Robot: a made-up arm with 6 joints.
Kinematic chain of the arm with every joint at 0, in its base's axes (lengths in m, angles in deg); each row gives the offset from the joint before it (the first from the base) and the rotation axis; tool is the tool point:
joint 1: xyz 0 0 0.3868 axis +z
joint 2: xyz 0 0 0 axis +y
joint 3: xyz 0 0 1.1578 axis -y
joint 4: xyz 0 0 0 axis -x
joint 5: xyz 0.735 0 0 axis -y
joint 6: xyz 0 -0.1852 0 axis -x
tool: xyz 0 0 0
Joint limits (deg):
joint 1: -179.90..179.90
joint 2: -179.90..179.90
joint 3: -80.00..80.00
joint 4: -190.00..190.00
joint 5: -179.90..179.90
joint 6: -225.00..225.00
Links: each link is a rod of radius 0.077 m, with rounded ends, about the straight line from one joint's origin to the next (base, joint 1, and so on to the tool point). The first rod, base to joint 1, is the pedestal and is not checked.
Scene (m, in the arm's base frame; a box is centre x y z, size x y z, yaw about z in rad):
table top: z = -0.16
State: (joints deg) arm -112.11 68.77 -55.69 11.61 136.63 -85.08
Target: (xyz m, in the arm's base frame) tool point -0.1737 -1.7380 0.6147
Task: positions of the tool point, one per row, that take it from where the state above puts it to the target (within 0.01 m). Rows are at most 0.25 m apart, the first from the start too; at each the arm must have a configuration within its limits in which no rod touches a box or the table.
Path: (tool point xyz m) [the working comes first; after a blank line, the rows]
Joints at the target: -90.67 64.73 35.68 34.05 136.63 -85.08
Straight joint move there: clear.

1: -0.4492 -0.7524 0.1132
2: -0.4543 -0.9468 0.0912
3: -0.4399 -1.1457 0.1156
4: -0.4034 -1.3362 0.1851
5: -0.3445 -1.5057 0.2958
6: -0.2664 -1.6428 0.4420
7: -0.1738 -1.7380 0.6148

